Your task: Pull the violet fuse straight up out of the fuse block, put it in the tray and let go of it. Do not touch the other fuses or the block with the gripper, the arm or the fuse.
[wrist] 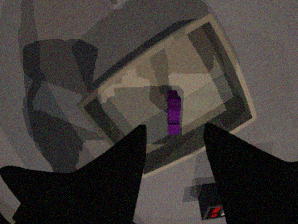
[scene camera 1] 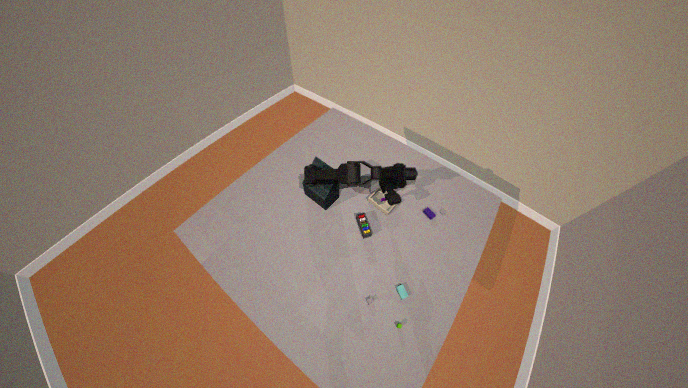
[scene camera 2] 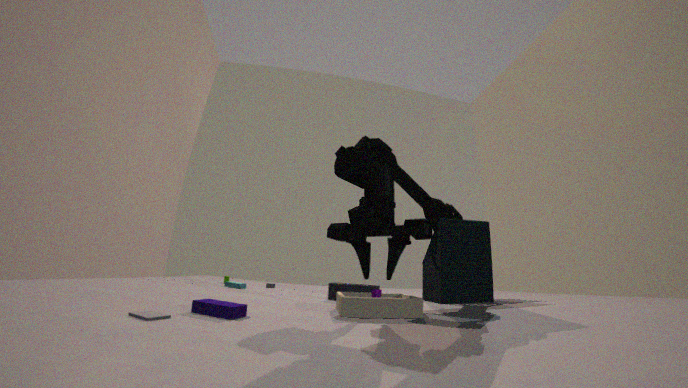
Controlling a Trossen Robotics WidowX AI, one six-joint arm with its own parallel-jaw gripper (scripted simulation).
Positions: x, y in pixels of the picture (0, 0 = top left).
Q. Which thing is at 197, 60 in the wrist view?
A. A tray.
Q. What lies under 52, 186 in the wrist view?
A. My gripper.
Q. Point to a violet box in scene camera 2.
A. At 212, 307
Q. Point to a tray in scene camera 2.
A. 359, 304
